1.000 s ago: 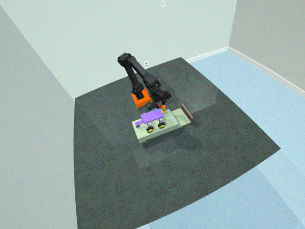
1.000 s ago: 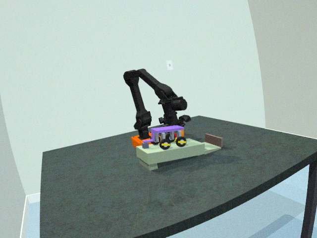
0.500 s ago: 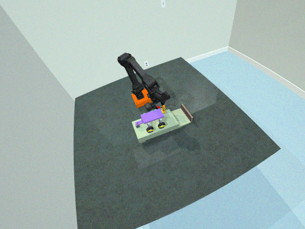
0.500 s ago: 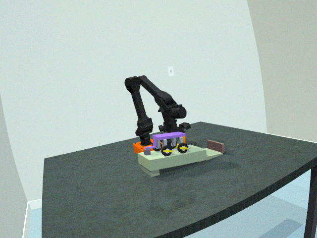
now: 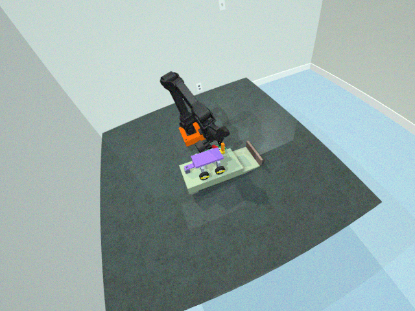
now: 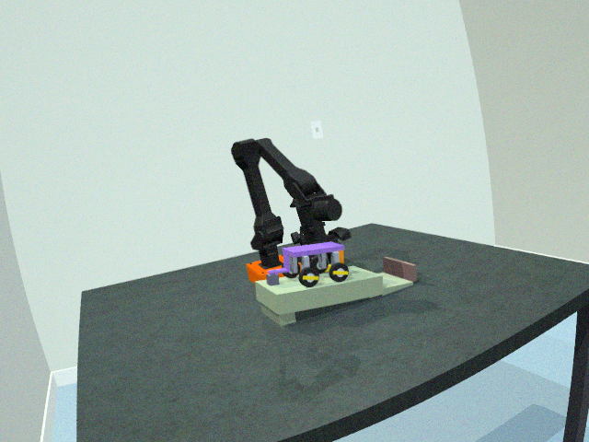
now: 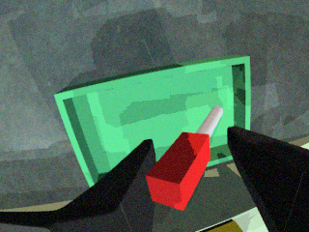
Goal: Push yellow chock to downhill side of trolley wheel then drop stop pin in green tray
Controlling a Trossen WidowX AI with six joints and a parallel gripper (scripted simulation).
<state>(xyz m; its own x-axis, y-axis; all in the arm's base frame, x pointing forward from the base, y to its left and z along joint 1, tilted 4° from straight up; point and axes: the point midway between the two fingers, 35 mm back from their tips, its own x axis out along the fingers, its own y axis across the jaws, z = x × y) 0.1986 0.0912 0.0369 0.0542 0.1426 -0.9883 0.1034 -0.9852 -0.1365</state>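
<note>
Now: the red-headed stop pin right at my gripper tip. Round my gripper tip: green tray 5 cm below, 1 cm to the right; then yellow chock 6 cm ahead, 4 cm above; then pale green ramp 13 cm ahead, 8 cm to the right.
</note>
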